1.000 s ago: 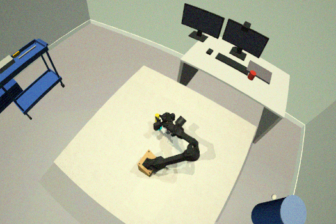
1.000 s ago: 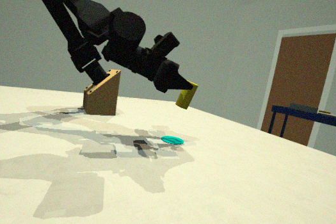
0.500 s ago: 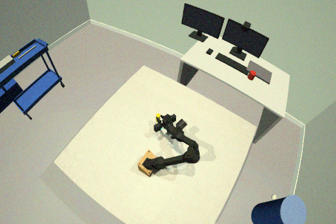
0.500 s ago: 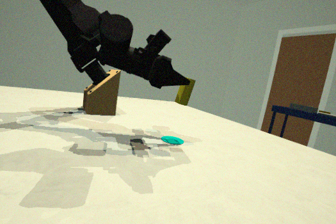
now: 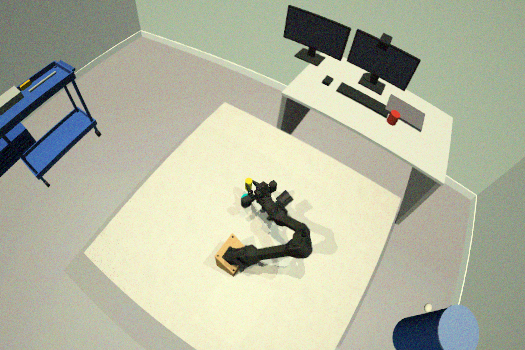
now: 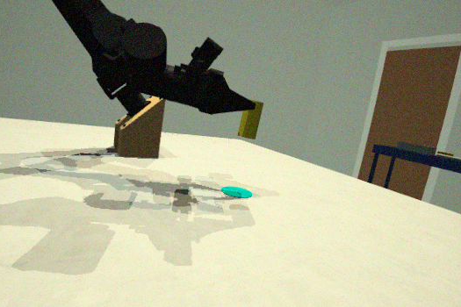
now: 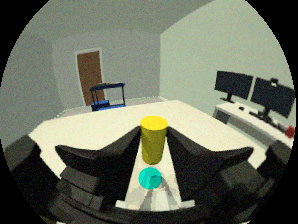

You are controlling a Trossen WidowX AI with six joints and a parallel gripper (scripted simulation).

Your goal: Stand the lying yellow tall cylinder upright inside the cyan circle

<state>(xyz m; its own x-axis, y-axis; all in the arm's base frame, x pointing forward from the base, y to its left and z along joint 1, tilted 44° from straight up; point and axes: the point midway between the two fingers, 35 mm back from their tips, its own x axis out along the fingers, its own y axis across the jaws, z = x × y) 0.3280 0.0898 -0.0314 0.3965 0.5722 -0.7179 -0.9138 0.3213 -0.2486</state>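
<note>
My gripper tip is now 16 cm above the cyan circle. The rest, counted from my gripper tip: yellow cylinder (2 cm below).
</note>
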